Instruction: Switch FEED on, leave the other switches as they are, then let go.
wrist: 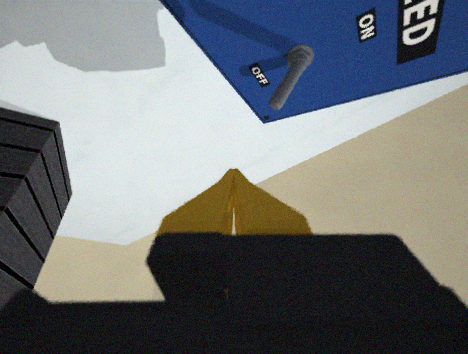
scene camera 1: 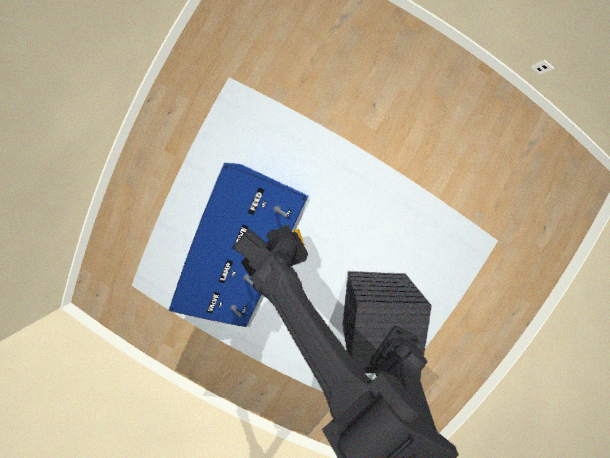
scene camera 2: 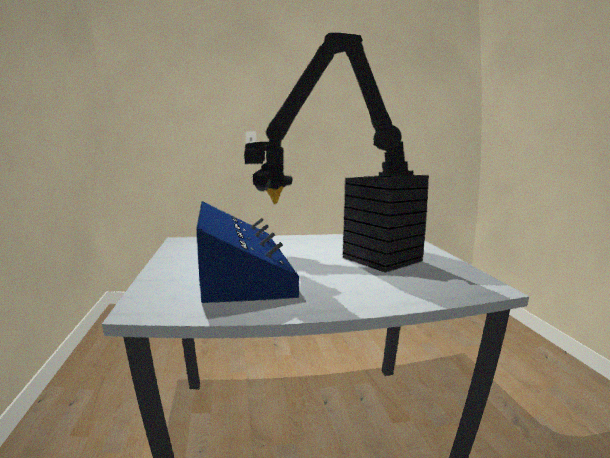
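Pixels of known places: gripper, fingertip midpoint: [wrist: 233, 176] [scene camera 1: 297, 230] [scene camera 2: 275, 203]; arm's base, origin of the base link: [scene camera 1: 394, 349] [scene camera 2: 395, 175].
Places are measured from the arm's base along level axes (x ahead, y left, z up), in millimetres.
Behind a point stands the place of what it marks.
Observation:
The blue sloped switch panel [scene camera 1: 200, 240] @(x 616, y 40, z -116 mm) [scene camera 2: 250, 277] @(x 488, y 295, z -231 mm) [wrist: 340, 90] @(x 491, y -186, z -190 mm) stands on the table. The FEED lever [scene camera 1: 281, 211] @(x 453, y -142, z -177 mm) [scene camera 2: 257, 223] @(x 451, y -134, z -182 mm) [wrist: 290, 77] @(x 453, y -134, z -179 mm) leans toward its OFF label [wrist: 259, 75] @(x 432, y -140, z -218 mm), away from the ON label [wrist: 366, 26] @(x 508, y -134, z -178 mm). The VALVE lever [scene camera 1: 236, 311] @(x 423, y 217, z -179 mm) [scene camera 2: 274, 249] @(x 423, y 225, z -181 mm) also leans to the lower edge. The LAMP lever [scene camera 1: 247, 280] @(x 441, y 102, z -182 mm) [scene camera 2: 268, 239] @(x 430, y 106, z -183 mm) is partly hidden by the arm in scene camera 1, and the DRIVE lever is hidden there. My gripper [scene camera 1: 299, 236] @(x 388, y -130, z -112 mm) [scene camera 2: 275, 201] @(x 388, y -130, z -112 mm) [wrist: 233, 176] @(x 388, y -130, z -112 mm) is shut and empty, yellow fingertips together, above the panel's lower side, apart from the levers.
The arm stands on a dark ribbed block [scene camera 1: 387, 310] @(x 82, y -83, z -13 mm) [scene camera 2: 385, 225] @(x 75, y 110, z -146 mm) [wrist: 30, 175] @(x 155, y -64, z -203 mm) on the white table [scene camera 1: 425, 235] @(x -8, y -302, z -295 mm) [scene camera 2: 320, 327] @(x 341, y 433, z -308 mm) [wrist: 125, 165] @(x 137, y -173, z -295 mm), to the right of the panel in scene camera 2. The arm's shadow falls over the table and part of the panel.

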